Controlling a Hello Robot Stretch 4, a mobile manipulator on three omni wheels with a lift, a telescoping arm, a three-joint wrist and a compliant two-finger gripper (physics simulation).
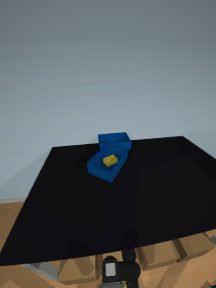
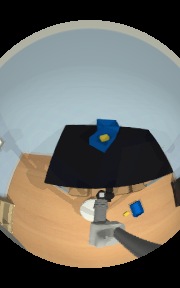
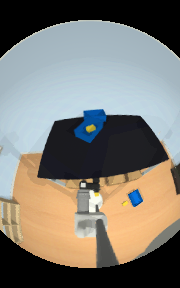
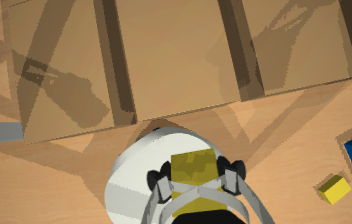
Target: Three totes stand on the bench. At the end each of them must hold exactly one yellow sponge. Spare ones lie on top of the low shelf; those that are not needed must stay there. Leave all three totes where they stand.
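Places are measured from the robot's base along level axes (x ahead, y left, z up), in millimetres.
Pixels of known places: gripper, between the fingertips: [image 4: 195,171]; robot's base, origin of its link: [image 2: 92,209] [image 3: 90,200].
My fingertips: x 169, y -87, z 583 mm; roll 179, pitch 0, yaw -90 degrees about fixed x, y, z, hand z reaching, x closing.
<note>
Ahead of a thing's pixels: the offset from my fingertips to its top centre. Level surfaces: height alone.
My gripper [image 4: 195,171] is shut on a yellow sponge @[28 mm back, 5 mm right, 67 mm up] [image 4: 193,161] [image 3: 96,195], held above a white round object, in front of the bench. The black bench @[304 mm up] [image 1: 135,210] [image 2: 110,162] [image 3: 105,155] bears two blue totes. The nearer tote @[618 mm ahead, 53 mm left, 404 mm up] [image 1: 100,172] [image 2: 98,144] [image 3: 84,135] has a yellow sponge @[648 mm ahead, 41 mm left, 352 mm up] [image 1: 110,160] [image 2: 104,138] [image 3: 90,128] in it. The farther tote @[905 mm ahead, 13 mm right, 404 mm up] [image 1: 117,145] [image 2: 107,122] [image 3: 94,114] shows no sponge, its bottom partly hidden. Another blue tote @[236 mm back, 768 mm right, 510 mm down] [image 2: 136,208] [image 3: 135,197] [image 4: 349,150] appears to be on the floor, a loose yellow sponge @[297 mm back, 548 mm right, 565 mm down] [image 2: 126,213] [image 3: 124,203] [image 4: 335,189] beside it.
Brown boxes [image 4: 175,55] [image 1: 77,270] stand low under the bench's front edge. The white round object [image 4: 127,172] [image 2: 89,210] is below my gripper. A wooden shelf unit stands at the far left. A dark object [image 2: 177,192] [image 3: 176,178] is at the right edge.
</note>
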